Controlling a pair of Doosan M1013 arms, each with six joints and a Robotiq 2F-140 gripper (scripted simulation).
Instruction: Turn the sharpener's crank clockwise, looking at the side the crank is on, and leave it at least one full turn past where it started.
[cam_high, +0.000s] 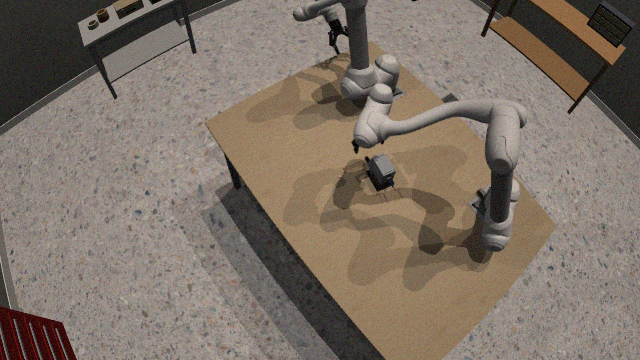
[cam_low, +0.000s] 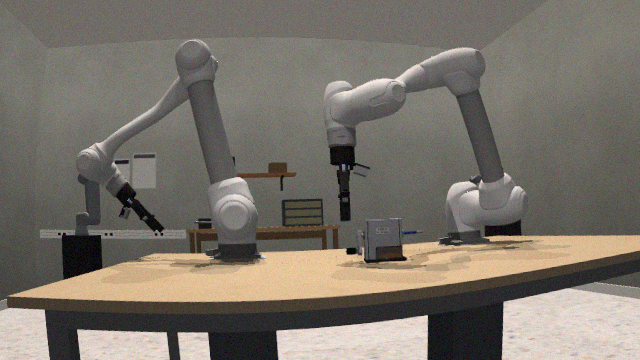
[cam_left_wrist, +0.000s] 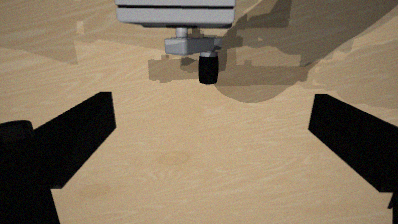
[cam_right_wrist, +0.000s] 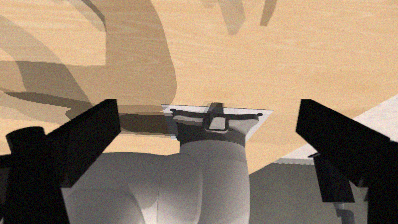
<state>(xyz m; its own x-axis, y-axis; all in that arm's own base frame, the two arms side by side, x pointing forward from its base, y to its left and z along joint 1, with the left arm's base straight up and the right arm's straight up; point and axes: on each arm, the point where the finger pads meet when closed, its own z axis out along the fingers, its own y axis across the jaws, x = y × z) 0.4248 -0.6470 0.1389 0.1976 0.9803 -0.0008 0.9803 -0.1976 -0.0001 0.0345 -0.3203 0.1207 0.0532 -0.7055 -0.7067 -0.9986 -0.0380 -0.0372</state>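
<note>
Now: the black knob 20 mm to the left of my left hand and 100 mm below it.
</note>
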